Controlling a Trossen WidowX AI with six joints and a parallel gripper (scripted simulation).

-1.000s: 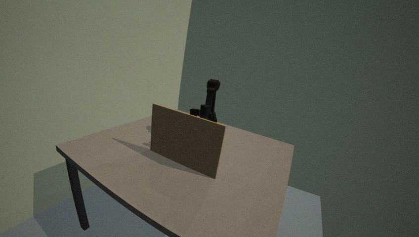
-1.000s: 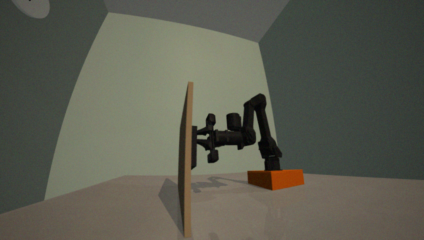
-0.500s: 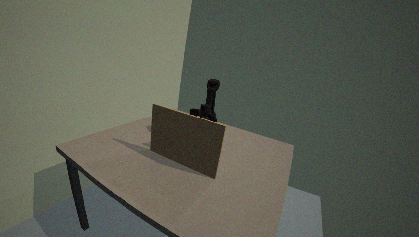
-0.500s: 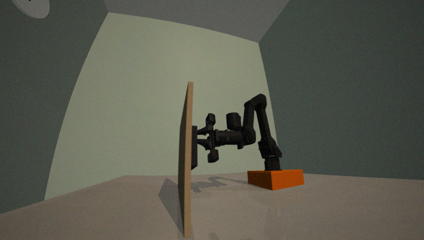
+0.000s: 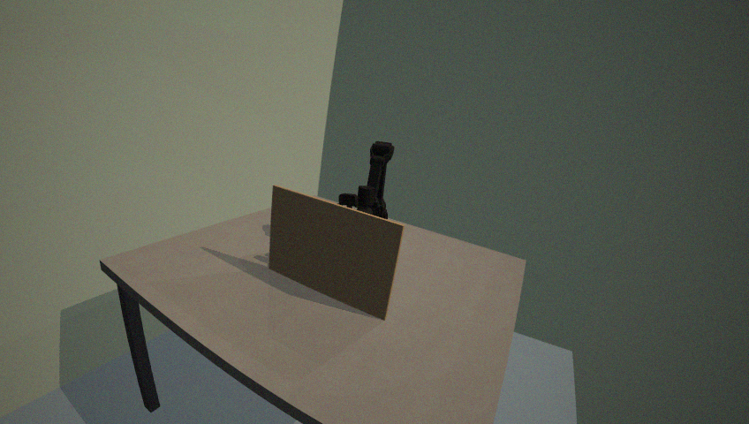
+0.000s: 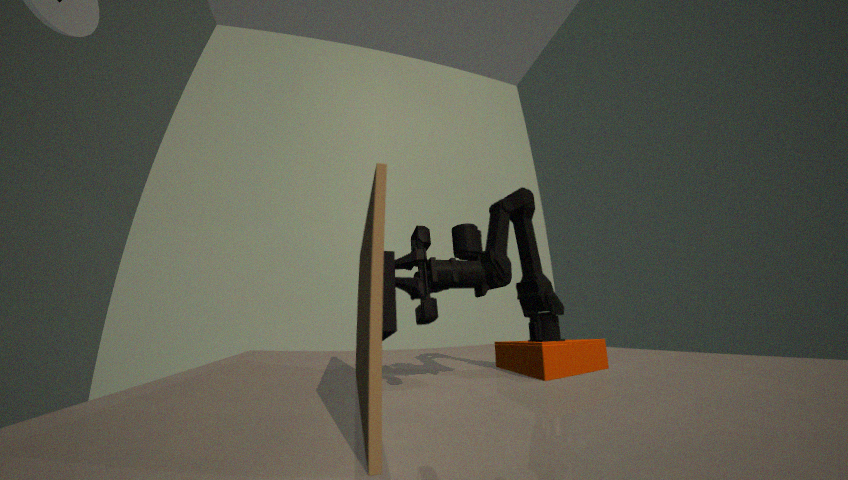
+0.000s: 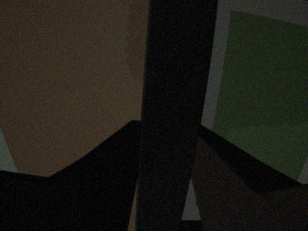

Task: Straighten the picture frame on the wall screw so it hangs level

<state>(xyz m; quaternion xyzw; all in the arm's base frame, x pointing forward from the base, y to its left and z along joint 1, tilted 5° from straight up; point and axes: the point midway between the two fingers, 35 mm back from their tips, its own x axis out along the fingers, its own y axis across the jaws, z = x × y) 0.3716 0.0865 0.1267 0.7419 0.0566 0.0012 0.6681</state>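
Right now the picture frame is 5 cm below my gripper tip and 1 cm to the left of it. Also, from my gripper tip: wall board (7 cm below, 2 cm ahead, 1 cm to the right).
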